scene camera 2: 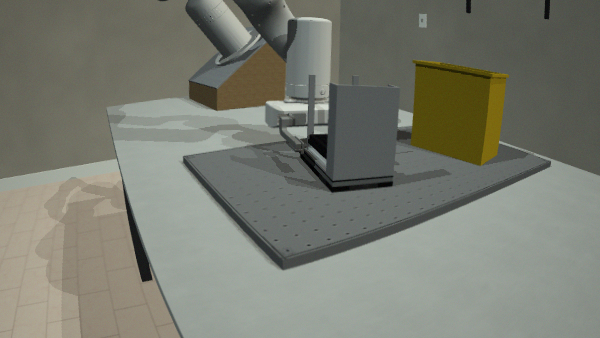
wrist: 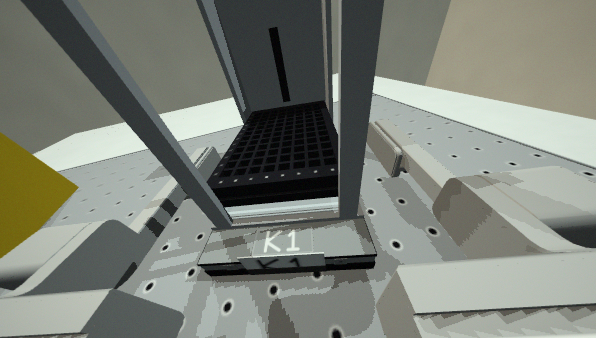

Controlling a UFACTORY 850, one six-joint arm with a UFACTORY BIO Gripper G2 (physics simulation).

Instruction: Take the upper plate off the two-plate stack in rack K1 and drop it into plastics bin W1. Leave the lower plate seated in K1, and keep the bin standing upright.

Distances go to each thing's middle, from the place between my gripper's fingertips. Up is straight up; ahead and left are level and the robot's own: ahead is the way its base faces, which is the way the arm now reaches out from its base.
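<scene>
My hand's 10 mm short of the black plate (wrist: pixel 290 153). There's a pale plate (wrist: pixel 330 204) too, and that's 10 mm below my hand and 10 mm ahead of it. The yellow plastics bin W1 (scene camera 2: pixel 458 110) is 50 mm above my hand, 20 mm behind it and 310 mm to the left of it.
</scene>
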